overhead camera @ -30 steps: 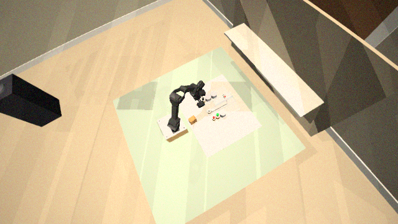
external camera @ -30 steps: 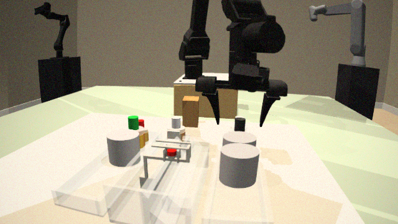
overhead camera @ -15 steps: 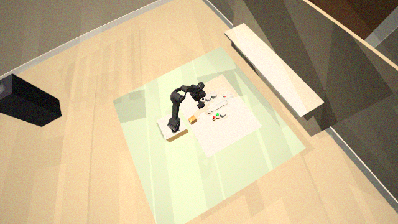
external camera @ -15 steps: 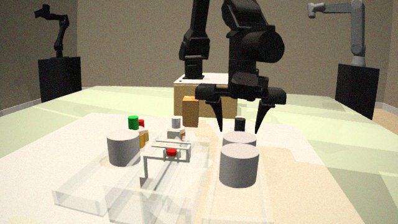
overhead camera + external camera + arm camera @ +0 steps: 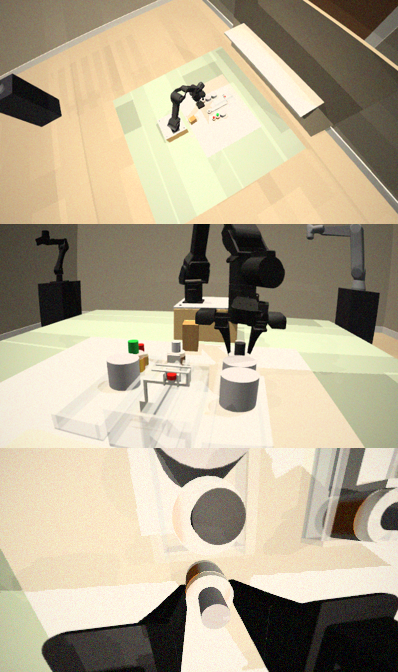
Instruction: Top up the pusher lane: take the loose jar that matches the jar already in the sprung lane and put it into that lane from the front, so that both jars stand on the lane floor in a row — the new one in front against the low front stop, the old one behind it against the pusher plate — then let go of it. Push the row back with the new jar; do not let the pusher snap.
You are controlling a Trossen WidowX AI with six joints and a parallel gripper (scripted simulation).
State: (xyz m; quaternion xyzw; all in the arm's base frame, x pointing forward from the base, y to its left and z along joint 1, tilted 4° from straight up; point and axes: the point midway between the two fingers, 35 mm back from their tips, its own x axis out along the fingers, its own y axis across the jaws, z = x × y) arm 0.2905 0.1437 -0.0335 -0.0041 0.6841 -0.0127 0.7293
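Right now the small brown box is 12 cm behind my gripper tip, 13 cm to the right of it and 1 cm above it. From my gripper tip the other things lie so: red knob 23 cm ahead, 9 cm to the right, 5 cm above; then clear pusher lane 19 cm ahead, 10 cm to the right.
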